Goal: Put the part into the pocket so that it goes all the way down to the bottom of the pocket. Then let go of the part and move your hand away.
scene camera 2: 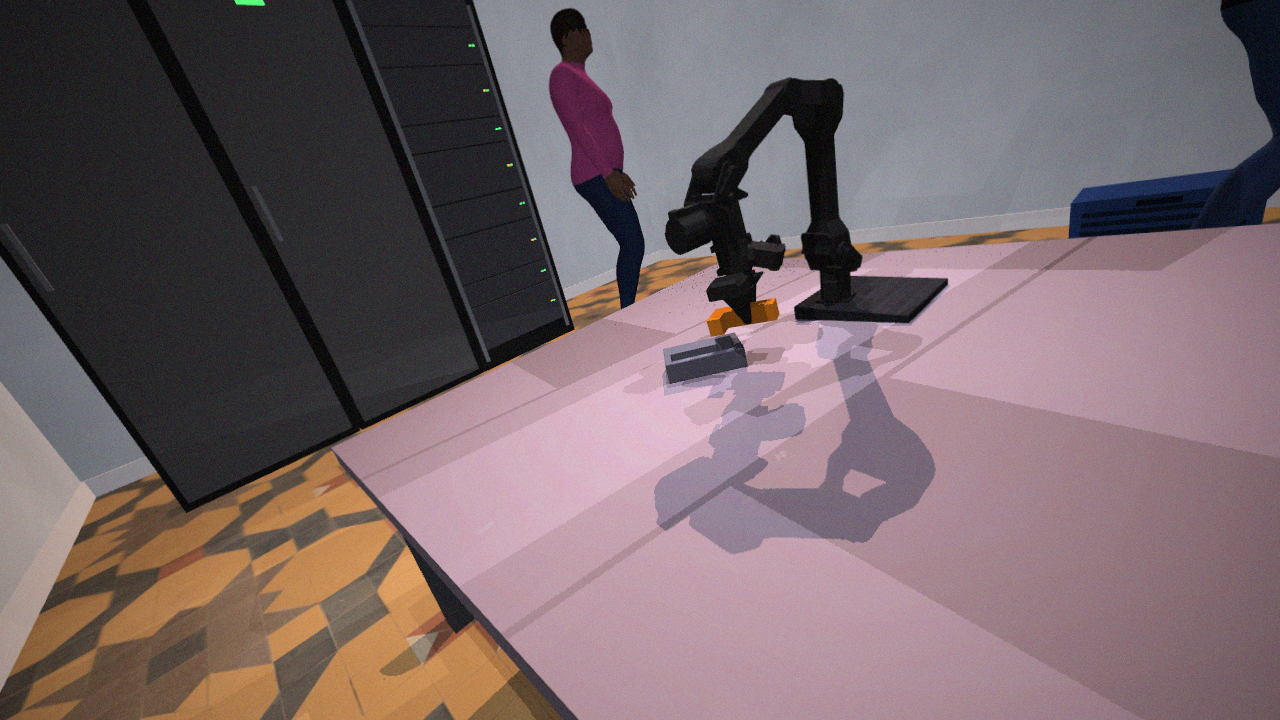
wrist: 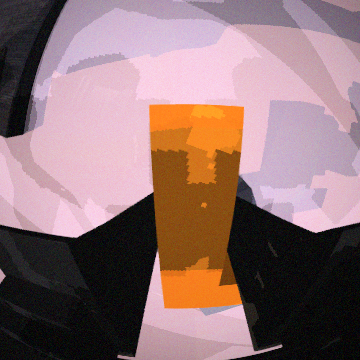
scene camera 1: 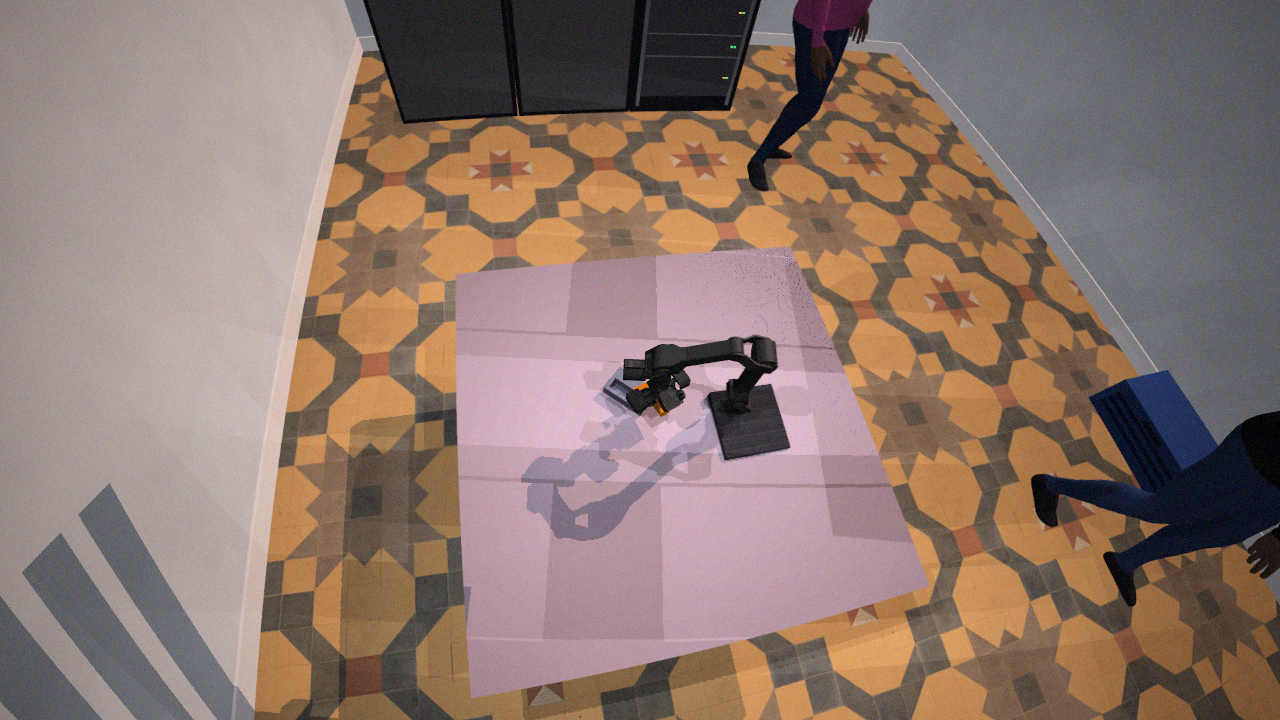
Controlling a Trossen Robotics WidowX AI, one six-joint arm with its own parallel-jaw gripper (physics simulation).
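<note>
The orange part is a long block held crosswise between the fingers. My gripper is shut on its middle, and both ends stick out. The grey pocket block lies on the table with a long narrow pocket open at its top. In scene camera 2 the part is behind and above the block, apart from it. In the wrist view a small dark piece of the block shows beside the right finger; the fingers hide the rest.
The arm's dark base plate stands on the pink table, near the block. Arm shadows fall across the table. Black cabinets, two people and a blue box are beyond the table.
</note>
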